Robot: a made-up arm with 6 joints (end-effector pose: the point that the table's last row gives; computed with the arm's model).
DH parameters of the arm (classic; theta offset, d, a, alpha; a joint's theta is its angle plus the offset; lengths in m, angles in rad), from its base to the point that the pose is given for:
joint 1: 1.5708 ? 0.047 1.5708
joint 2: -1.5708 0 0.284 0
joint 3: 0 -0.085 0.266 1.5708
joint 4: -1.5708 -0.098 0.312 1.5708
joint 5: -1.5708 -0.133 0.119 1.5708
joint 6: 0 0.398 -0.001 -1.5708
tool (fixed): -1.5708 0.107 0 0
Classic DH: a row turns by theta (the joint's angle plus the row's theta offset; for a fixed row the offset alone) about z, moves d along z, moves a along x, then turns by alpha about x.
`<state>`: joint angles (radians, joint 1 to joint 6).
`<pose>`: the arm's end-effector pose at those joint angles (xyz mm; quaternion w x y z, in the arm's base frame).
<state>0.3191 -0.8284 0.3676 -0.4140 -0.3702 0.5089</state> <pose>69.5 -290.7 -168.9 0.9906 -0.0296 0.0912 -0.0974</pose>
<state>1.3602 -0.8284 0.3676 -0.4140 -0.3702 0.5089</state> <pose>285.9 -86.9 -168.9 0.9078 -0.0710 0.0645 0.4082</pose>
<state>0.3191 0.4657 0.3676 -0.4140 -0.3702 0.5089</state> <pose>-160.0 403.9 -137.2 0.7900 0.5250 0.3159 -0.0199</pose>
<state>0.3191 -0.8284 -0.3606 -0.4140 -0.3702 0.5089</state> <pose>123.0 -452.6 -0.6 0.9259 -0.3517 -0.0583 -0.1251</pose>
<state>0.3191 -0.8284 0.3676 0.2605 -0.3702 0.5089</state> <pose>91.2 -258.8 -121.7 0.9776 0.0782 -0.1880 0.0540</pose>
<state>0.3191 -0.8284 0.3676 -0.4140 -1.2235 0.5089</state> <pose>-37.5 -542.9 22.0 0.8850 -0.0795 -0.1273 -0.4407</pose>
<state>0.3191 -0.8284 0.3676 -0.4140 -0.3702 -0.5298</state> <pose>77.2 -202.0 -226.8 0.8453 -0.5173 0.1275 -0.0392</pose>
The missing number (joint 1, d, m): 0.331
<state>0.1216 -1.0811 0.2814 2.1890 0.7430 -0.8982</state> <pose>70.1 -90.6 -419.9 0.0324 -0.4821 -0.8662 0.1277</pose>
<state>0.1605 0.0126 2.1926 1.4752 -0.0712 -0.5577</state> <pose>-41.0 39.2 346.1 0.5367 0.5652 -0.0555 -0.6240</pose>
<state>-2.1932 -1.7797 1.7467 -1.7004 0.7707 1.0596</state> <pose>219.5 39.6 165.2 0.0466 0.8934 -0.1555 -0.4189</pose>
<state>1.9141 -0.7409 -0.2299 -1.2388 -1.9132 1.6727</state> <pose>332.8 -266.9 408.1 0.7469 0.2961 -0.5563 0.2124</pose>
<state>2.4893 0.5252 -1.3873 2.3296 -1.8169 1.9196</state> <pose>-44.6 448.3 26.1 0.5237 -0.6257 -0.5780 -0.0127</pose>
